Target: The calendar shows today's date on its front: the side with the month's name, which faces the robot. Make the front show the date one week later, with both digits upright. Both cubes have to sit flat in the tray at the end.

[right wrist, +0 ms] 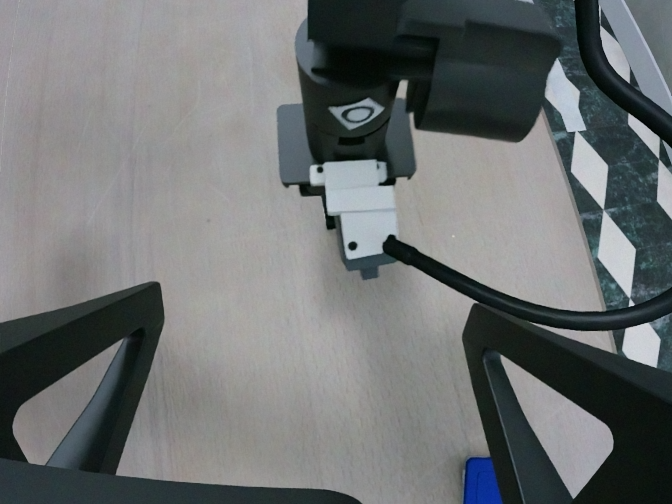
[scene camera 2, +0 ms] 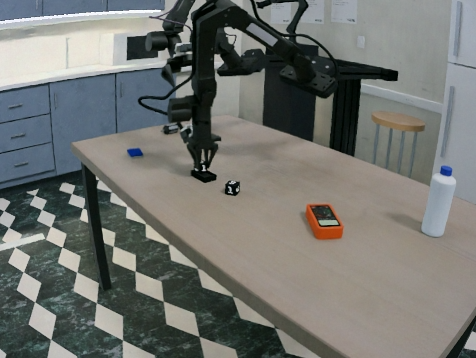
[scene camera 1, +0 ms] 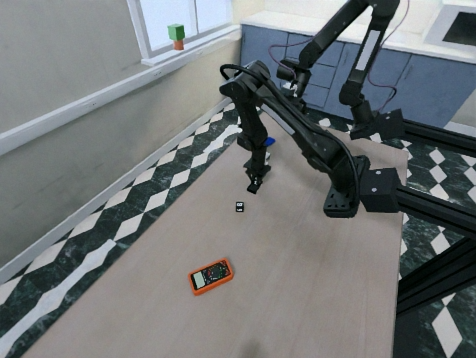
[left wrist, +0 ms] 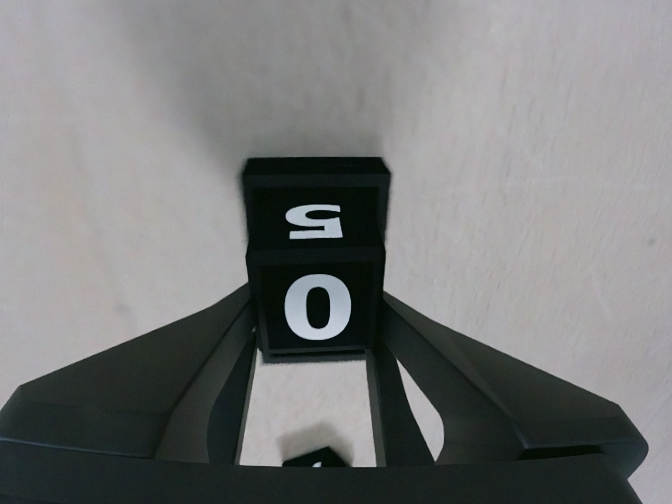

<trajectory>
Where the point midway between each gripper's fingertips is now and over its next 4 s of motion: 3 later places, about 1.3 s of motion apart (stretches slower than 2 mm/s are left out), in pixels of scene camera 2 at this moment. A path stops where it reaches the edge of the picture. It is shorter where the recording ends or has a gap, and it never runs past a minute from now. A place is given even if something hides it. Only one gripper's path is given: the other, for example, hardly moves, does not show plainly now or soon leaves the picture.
My left gripper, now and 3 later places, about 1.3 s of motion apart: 203, 169; 201, 145; 234, 187; 229, 162
</trajectory>
